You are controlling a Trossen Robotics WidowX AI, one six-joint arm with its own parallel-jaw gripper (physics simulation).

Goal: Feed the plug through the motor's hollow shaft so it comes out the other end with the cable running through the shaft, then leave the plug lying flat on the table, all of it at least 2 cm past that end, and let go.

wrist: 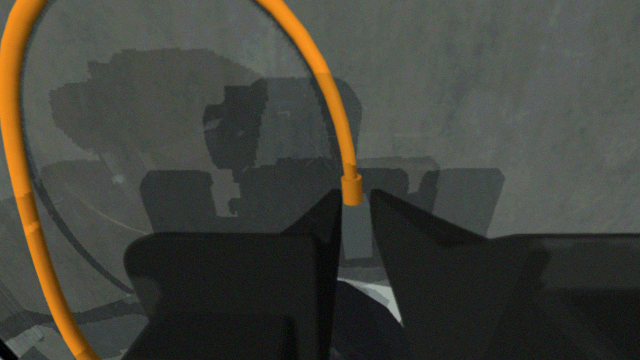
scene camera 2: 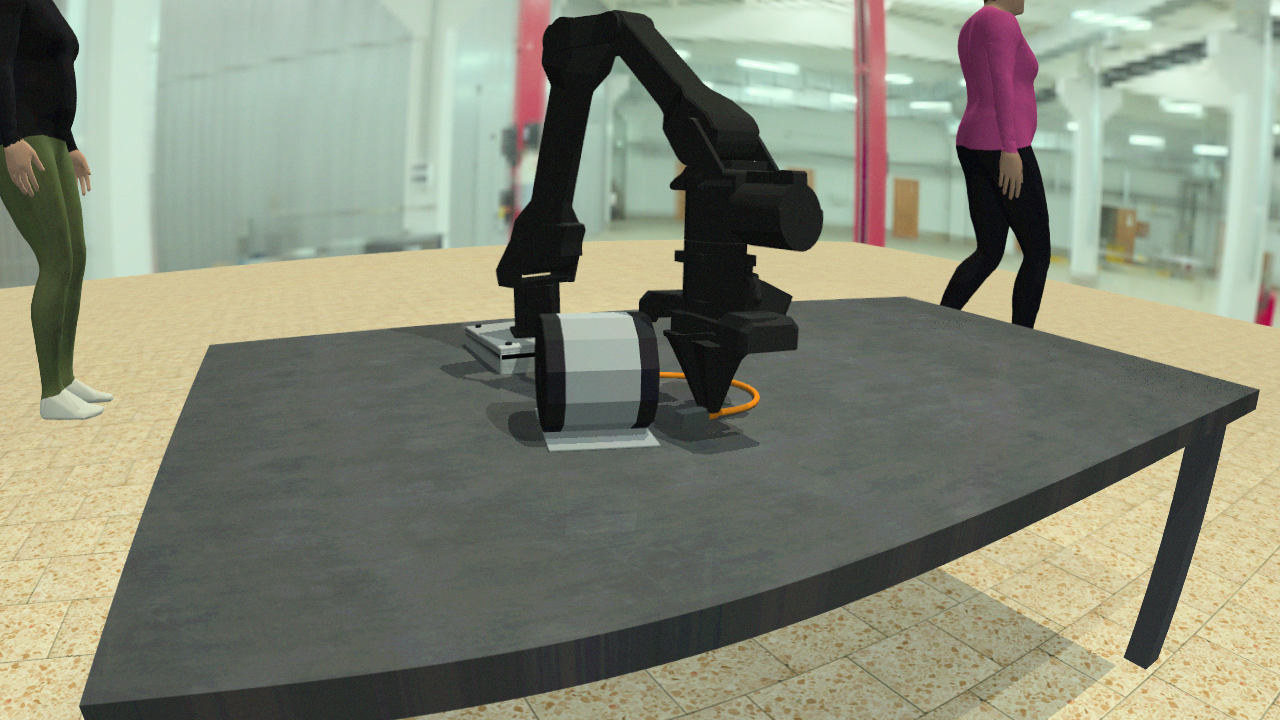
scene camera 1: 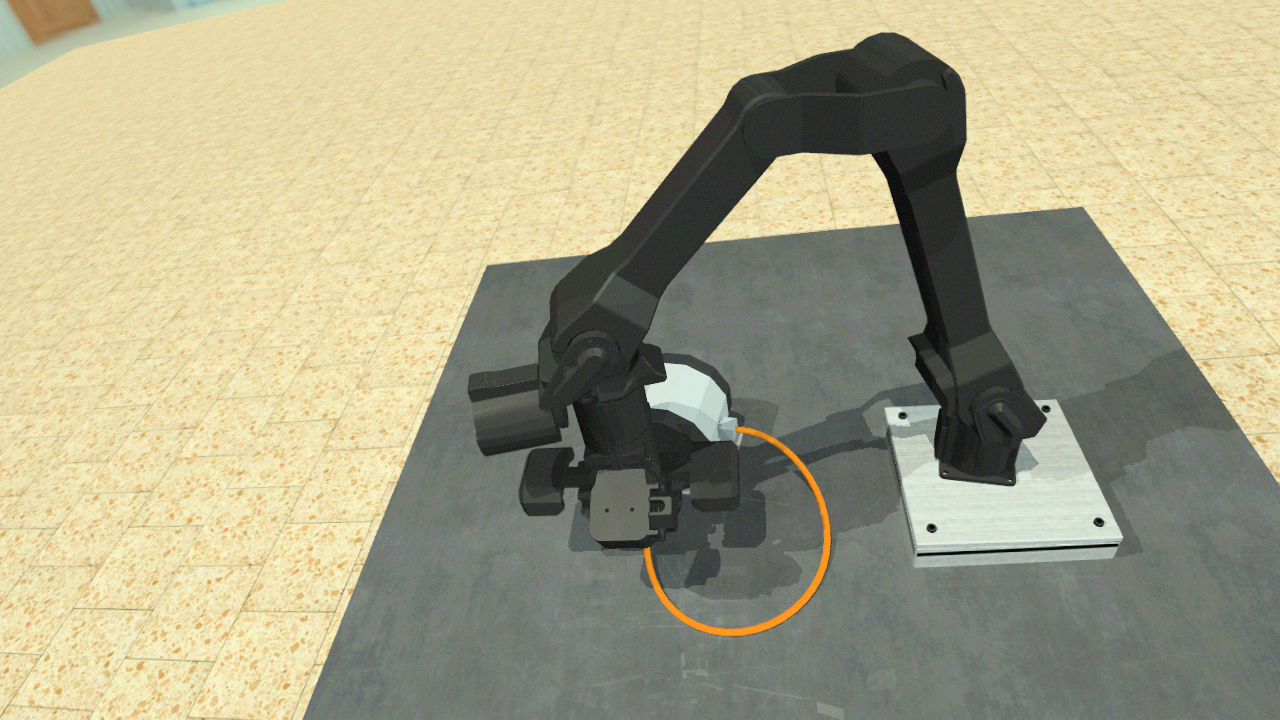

Labels:
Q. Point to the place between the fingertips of the gripper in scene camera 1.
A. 644, 533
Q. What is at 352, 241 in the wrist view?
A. A grey plug.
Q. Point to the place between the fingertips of the gripper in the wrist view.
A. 354, 198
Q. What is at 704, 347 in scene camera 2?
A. The gripper.

